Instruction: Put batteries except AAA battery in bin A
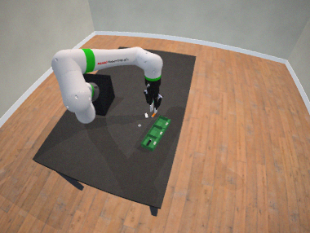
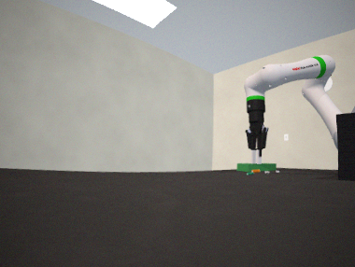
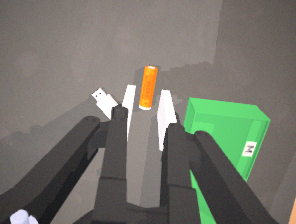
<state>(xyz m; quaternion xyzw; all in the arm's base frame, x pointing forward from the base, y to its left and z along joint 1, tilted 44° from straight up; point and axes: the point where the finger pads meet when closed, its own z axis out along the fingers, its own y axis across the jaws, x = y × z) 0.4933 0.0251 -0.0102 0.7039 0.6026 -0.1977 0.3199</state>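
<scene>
The orange battery lies 70 mm below my hand. The rest, counted from my hand: white battery (50 mm behind, 20 mm to the right, 70 mm below); green battery (40 mm behind, 130 mm to the left, 70 mm below); white nut (60 mm behind, 120 mm to the right, 70 mm below).
</scene>
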